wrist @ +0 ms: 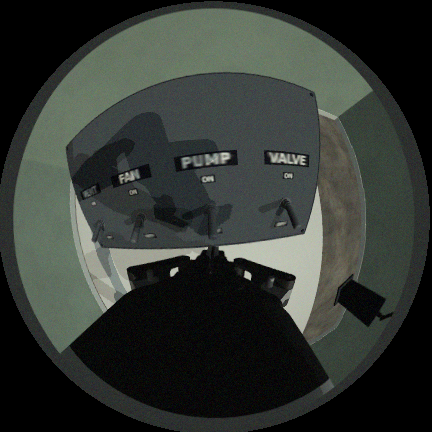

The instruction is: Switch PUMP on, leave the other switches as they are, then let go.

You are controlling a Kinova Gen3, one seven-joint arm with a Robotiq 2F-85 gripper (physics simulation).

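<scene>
Dark grey switch panel, seen. My gripper, seen too.
</scene>
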